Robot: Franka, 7 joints.
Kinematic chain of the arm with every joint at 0, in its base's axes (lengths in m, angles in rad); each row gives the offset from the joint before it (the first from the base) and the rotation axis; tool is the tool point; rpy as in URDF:
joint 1: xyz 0 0 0.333 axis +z
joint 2: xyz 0 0 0 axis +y
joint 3: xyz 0 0 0.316 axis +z
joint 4: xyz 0.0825 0 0 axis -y
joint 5: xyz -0.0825 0 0.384 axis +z
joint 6: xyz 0 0 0 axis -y
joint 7: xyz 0.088 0 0 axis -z
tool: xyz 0 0 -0.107 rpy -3.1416 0 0
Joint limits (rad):
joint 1: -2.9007..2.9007
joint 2: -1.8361..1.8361
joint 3: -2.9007..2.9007
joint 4: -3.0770..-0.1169
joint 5: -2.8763..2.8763
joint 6: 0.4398..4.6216
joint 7: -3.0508..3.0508
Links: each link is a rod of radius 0.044 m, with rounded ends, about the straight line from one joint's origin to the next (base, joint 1, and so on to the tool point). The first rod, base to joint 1, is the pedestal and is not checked.
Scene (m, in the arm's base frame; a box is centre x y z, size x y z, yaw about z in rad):
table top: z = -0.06
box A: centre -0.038 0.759 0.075 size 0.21 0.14 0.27 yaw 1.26
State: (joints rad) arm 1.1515 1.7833 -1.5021 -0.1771 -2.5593 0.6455 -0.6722
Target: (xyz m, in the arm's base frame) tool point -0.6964 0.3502 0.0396
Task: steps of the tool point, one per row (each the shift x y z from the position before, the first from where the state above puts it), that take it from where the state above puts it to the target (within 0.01 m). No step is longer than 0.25 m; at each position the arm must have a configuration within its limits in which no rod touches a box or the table.
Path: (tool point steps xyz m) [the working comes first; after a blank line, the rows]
Joints at the target: 2.7788 1.8361 -1.1402 -0.1169 -2.4450 2.9082 -0.6722
Straight joint move there: touches box A.

1: -0.1598 0.0617 0.1043
2: -0.1707 0.0067 0.1054
3: -0.1621 -0.0472 0.1033
4: -0.1362 -0.0933 0.0985
5: -0.0979 -0.1265 0.0918
6: -0.0859 0.0227 -0.0955
7: -0.0730 0.0049 -0.1146
8: -0.0533 -0.0130 -0.1279
9: -0.0283 -0.0291 -0.1338
10: -0.0008 -0.0415 -0.1317
11: 0.0265 -0.0490 -0.1217

